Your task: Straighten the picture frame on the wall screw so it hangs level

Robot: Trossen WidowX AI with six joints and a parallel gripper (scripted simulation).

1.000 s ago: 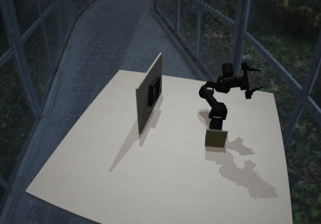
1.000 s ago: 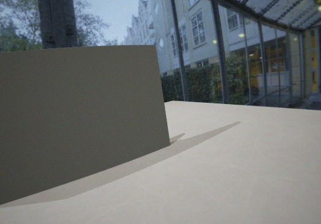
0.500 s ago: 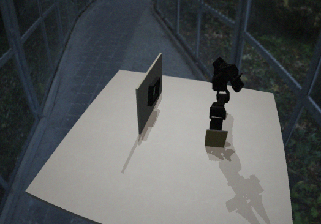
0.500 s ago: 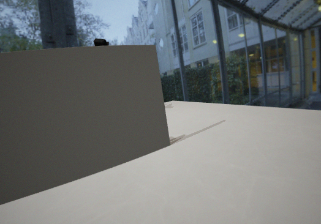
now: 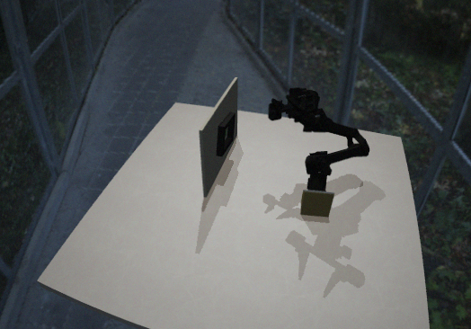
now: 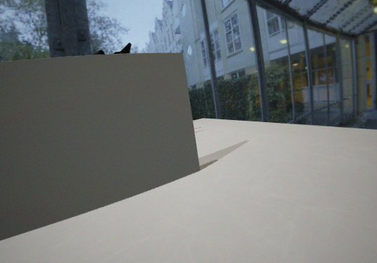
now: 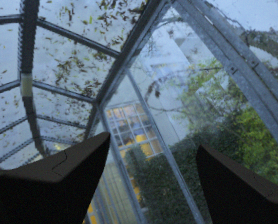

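The picture frame is 220 mm ahead of my gripper tip, 160 mm to the right of it and 260 mm below it. Round my gripper tip: wall panel (220 mm ahead, 180 mm to the right, 280 mm below).
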